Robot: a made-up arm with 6 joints.
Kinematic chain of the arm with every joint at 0, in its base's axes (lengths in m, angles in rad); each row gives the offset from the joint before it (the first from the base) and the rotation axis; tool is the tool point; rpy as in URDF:
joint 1: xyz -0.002 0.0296 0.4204 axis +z
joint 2: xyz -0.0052 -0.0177 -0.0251 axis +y
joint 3: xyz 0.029 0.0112 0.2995 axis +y
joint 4: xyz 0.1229 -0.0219 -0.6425 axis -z
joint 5: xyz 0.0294 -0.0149 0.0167 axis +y
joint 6: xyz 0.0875 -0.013 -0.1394 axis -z
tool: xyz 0.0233 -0.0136 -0.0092 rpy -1.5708 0 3.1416
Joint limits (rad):
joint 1: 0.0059..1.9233
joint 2: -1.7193..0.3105
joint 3: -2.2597..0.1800
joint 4: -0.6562..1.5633
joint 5: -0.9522..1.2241
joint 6: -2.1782..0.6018
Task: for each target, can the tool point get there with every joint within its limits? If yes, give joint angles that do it. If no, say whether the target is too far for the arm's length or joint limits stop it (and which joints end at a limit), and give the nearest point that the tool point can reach.
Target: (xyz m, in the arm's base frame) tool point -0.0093 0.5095 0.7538
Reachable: yes | joints 1.6620 -1.4345 -0.2986 -0.4307 0.6503 -0.7239
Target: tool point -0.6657 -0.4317 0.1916
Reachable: no: joint limits stop it (at a limit: joint 2, joint 3, joint 5) | nearest point -0.8184 -0.5378 0.5401 | short by 0.395 m
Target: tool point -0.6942 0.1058 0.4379
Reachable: no: joint limits stop it (at a limit: joint 1, joint 2, joint 3, joint 4, joint 5) | nearest point -0.9740 0.1108 0.5661 | short by 0.308 m
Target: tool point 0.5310 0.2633 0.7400
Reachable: yes | joints 0.6940 -0.7183 -0.6025 0.4770 -0.5754 0.2031
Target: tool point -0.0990 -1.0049 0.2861
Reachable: no: joint limits stop it (at a limit: joint 2, joint 3, joint 5) | nearest point -0.0949 -0.9608 0.5400 | short by 0.258 m
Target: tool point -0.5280 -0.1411 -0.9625
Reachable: no: too far | nearest point -0.1369 -0.0480 -0.1163 | short by 0.937 m
